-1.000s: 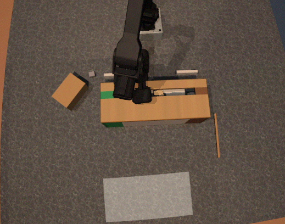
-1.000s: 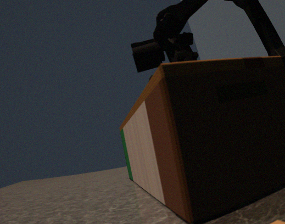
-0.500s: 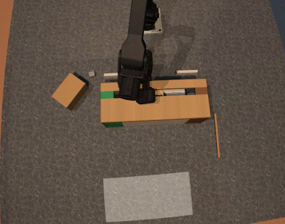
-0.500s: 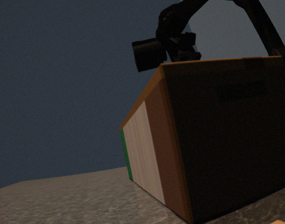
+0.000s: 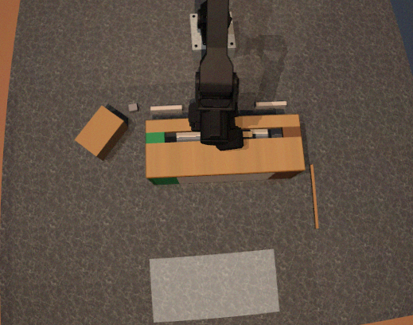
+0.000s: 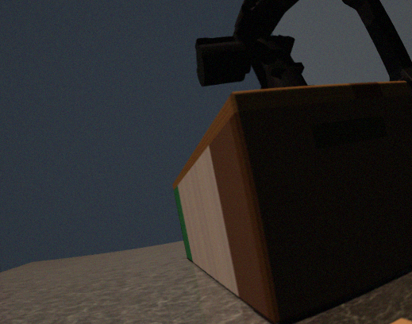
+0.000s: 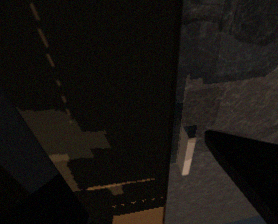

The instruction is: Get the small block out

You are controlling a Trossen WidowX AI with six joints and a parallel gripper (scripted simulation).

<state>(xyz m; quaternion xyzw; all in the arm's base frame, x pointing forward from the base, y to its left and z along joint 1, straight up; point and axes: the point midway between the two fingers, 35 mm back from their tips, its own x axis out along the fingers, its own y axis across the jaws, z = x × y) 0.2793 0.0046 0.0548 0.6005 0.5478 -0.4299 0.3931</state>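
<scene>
The tan block is 50 mm ahead of my gripper tip and 20 mm to the left of it. Round my gripper tip: thin wooden stick: 220 mm ahead, 200 mm to the left, 80 mm below; wooden box: 30 mm to the right, 30 mm ahead, 20 mm below; grey cube: 270 mm to the right, 110 mm behind, 80 mm below.
</scene>
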